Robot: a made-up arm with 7 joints.
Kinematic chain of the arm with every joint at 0, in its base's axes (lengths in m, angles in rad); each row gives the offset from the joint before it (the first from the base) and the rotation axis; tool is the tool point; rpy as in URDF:
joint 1: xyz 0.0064 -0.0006 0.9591 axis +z
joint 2: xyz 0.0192 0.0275 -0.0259 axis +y
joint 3: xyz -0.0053 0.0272 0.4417 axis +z
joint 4: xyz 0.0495 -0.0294 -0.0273 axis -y
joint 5: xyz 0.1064 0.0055 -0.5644 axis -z
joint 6: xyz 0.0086 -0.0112 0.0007 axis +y
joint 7: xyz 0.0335 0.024 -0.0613 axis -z
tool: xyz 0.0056 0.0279 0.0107 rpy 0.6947 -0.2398 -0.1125
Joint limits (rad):
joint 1: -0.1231..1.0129
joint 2: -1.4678..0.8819
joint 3: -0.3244..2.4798
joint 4: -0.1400..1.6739
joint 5: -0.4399..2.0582
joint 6: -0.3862..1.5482
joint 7: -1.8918..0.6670
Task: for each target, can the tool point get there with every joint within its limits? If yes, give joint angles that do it. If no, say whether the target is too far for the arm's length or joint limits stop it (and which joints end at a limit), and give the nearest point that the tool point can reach.
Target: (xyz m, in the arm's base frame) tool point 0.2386 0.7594 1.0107
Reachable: yes | joints 0.6898 0.4623 0.6139 1.2917 0.8519 0.5303 -1.4722
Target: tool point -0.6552 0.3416 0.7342
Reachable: yes | joints 0.5476 -1.1952 2.0805 1.1453 0.2662 -0.1995 -0.6129
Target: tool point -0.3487 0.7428 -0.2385
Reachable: no: too far | nearest point -0.3463 0.5196 0.4120 | short by 0.688 m
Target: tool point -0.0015 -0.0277 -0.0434
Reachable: no: joint limits stop it (at a limit: joint 1, joint 2, joint 7) | nearest point 0.1811 -0.0128 0.5387 | short by 0.610 m
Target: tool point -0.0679 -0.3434 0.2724
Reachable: no: joint limits stop it (at a limit: joint 1, joint 2, joint 3, joint 7) | nearest point 0.1204 -0.1469 0.5828 | short by 0.413 m
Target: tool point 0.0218 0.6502 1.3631
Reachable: yes | joints 0.1580 -0.5164 1.0639 1.2446 0.6922 0.9850 -0.8081
